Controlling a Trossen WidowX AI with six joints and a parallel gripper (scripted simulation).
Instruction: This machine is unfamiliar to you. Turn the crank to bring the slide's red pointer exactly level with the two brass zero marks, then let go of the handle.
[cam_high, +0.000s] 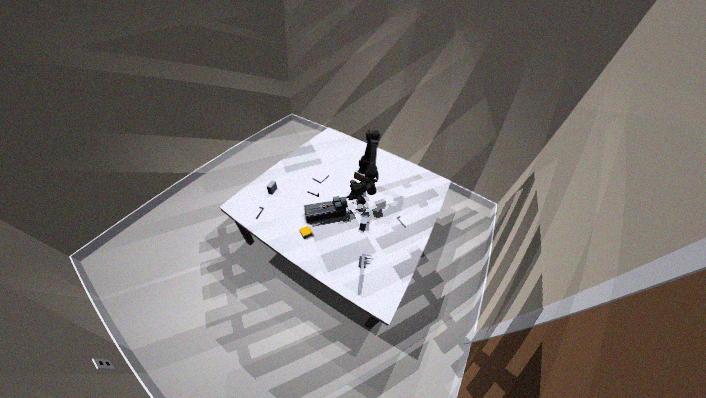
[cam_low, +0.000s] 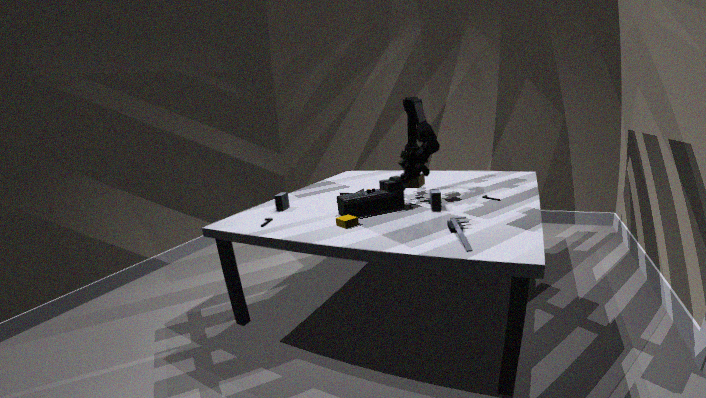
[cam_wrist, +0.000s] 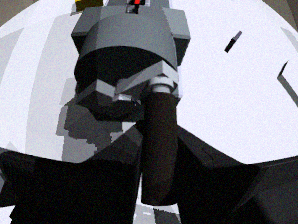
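Right now the red pointer is 110 mm ahead of my gripper tip and 100 mm to the right of it. From my gripper tip the other things lie so: yellow block (300 mm ahead, 160 mm to the right, 70 mm below); then dark crank handle (10 mm behind, 10 mm to the left, 20 mm above).
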